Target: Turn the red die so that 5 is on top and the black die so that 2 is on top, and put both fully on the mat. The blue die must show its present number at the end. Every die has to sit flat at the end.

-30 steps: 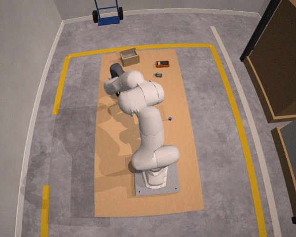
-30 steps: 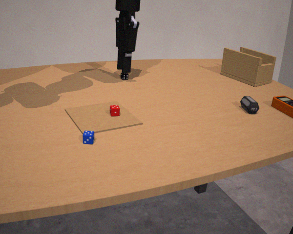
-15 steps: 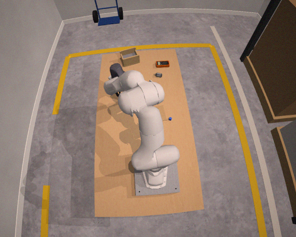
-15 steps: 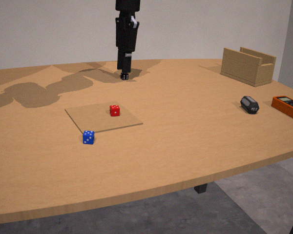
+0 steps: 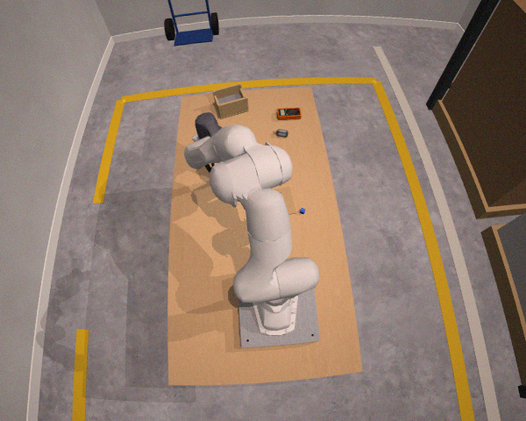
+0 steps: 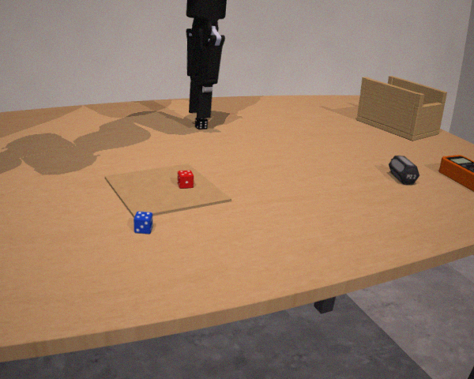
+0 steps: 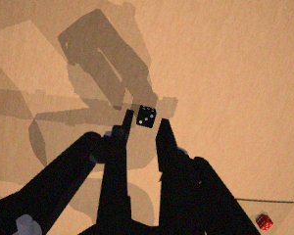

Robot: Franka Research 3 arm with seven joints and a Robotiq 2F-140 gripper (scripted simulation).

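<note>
Right now the black die is 5 cm below my hand. From my hand the other things lie so: dark grey device (26 cm ahead, 31 cm to the right, 4 cm below); then red die (11 cm behind, 27 cm to the right, 5 cm below); then thin tan mat (14 cm behind, 27 cm to the right, 6 cm below).
</note>
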